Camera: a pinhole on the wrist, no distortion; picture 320 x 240 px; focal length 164.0 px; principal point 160.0 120.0 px. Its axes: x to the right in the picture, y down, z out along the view. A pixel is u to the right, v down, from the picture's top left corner.
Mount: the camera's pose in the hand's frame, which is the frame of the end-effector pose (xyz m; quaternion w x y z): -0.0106 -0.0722 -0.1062 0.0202 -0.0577 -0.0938 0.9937
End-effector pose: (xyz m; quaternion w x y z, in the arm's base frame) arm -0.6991 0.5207 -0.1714 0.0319 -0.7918 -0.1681 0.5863
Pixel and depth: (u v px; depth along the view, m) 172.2 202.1 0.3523
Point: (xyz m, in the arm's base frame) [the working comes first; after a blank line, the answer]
In the camera's frame: 0.0262 0.1764 0.3523

-0.9803 0.7566 -0.0808
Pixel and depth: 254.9 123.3 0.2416
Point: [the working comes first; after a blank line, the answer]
In the camera's frame: 0.1398 0.0049 0.2416

-0.8771 0.5577 -0.0147
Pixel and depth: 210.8 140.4 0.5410
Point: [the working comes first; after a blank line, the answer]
In the camera's frame: 0.1676 0.0673 0.5410

-1.1804 0.6056 -0.0128
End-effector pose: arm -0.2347 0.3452 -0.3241 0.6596 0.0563 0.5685 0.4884
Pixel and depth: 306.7 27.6 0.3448
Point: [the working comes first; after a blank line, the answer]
In the camera's frame: 0.3084 -0.1943 0.3448

-0.0450 0.2444 0.0458
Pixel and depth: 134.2 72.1 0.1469
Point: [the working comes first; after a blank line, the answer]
In the camera's frame: -0.0231 -0.0429 0.1469

-0.1619 0.3354 -0.3416
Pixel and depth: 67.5 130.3 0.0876
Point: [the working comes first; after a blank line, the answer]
In the camera's frame: -0.0494 0.0055 0.0876

-0.1954 0.3074 -0.4097
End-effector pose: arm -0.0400 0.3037 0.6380 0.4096 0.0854 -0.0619 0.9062
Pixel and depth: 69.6 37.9 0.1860
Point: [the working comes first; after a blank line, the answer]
In the camera's frame: -0.1025 -0.0931 0.1860

-0.0606 0.3506 0.7555
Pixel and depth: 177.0 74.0 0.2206
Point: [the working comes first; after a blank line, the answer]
In the camera's frame: 0.0229 -0.0619 0.2206

0.0481 0.2735 0.7439
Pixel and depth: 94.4 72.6 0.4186
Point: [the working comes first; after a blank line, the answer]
In the camera's frame: -0.1674 -0.1210 0.4186

-0.0460 0.3469 0.9982
